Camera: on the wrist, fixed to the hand. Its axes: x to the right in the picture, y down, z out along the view.
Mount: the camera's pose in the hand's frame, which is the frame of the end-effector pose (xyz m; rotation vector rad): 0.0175 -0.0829 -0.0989 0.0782 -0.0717 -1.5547
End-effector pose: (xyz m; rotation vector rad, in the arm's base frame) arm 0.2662 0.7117 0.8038 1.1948 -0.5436 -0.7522
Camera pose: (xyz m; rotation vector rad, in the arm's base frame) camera 0.3306 0.7448 0.6955 1.5596 0.4598 -2.0721
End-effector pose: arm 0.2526 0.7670 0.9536 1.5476 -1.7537 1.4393
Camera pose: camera 0.2894 0.8550 1.0422 2.1059 -0.1141 0.5715
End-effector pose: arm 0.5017 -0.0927 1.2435 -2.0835 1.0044 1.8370
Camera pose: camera 0.6305 -0.0910 1.2247 -1.6990 -0.5538 0.9179
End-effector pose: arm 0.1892 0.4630 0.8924 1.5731 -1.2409 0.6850
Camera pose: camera 0.2859 0.5473 0.9145 2.0381 0.2041 -0.3515
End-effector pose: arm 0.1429 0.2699 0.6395 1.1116 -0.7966 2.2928
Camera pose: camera 0.1314 0.3991 0.6283 1.1606 0.2188 0.9418
